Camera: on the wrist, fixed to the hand. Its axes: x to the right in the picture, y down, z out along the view.
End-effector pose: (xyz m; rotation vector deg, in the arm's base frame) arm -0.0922 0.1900 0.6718 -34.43 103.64 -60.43
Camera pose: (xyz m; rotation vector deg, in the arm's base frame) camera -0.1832 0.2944 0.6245 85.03 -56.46 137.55
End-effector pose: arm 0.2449 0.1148 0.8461 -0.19 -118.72 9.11
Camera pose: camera 0.3459 0.2163 0.8763 92.04 -63.39 -17.95
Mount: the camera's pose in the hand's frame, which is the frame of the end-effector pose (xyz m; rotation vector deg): -0.0157 0.0906 -0.1138 25.86 24.72 -88.73
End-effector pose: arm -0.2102 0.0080 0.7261 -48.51 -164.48 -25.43
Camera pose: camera -0.1444 0.0373 0.8535 81.68 -137.32 -0.30
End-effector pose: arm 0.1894 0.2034 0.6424 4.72 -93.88 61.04
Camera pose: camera 0.2299 0.3255 0.5727 64.43 -29.97 7.96
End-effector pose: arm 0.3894 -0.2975 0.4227 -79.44 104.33 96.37
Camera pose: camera 0.3684 -0.4053 0.5193 -117.74 33.53 9.85
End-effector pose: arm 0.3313 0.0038 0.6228 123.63 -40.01 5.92
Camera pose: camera 0.2901 0.0519 0.7547 136.17 79.48 -6.68
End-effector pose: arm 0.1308 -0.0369 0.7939 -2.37 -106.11 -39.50
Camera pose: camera 0.2653 -0.0112 0.8454 104.11 -73.74 -63.22
